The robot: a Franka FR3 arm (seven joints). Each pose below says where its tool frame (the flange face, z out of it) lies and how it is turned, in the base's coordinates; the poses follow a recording.
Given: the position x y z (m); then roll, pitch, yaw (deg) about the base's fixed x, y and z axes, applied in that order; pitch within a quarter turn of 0, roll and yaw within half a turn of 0.
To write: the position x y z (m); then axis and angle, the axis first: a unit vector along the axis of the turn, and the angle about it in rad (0 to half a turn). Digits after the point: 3 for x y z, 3 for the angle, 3 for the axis.
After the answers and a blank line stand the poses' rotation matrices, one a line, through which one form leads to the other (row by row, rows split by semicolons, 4 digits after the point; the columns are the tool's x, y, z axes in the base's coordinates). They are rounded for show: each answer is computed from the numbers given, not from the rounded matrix.
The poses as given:
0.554 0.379 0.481 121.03 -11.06 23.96
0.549 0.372 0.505 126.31 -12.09 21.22
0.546 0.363 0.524 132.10 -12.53 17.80
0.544 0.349 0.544 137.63 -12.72 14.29
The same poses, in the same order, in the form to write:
0.554 0.379 0.481 0.967 0.150 0.207 2.181
0.549 0.372 0.505 0.973 0.129 0.193 2.266
0.546 0.363 0.524 0.979 0.105 0.174 2.355
0.544 0.349 0.544 0.984 0.080 0.157 2.440

0.8969 0.0591 0.4384; 0.3986 -0.5378 -0.7429; 0.1918 0.8410 -0.5059
0.9115 0.0570 0.4073; 0.3539 -0.6131 -0.7063; 0.2094 0.7880 -0.5790
0.9295 0.0517 0.3653; 0.2984 -0.6875 -0.6620; 0.2170 0.7243 -0.6545
0.9453 0.0386 0.3240; 0.2408 -0.7526 -0.6129; 0.2202 0.6574 -0.7207

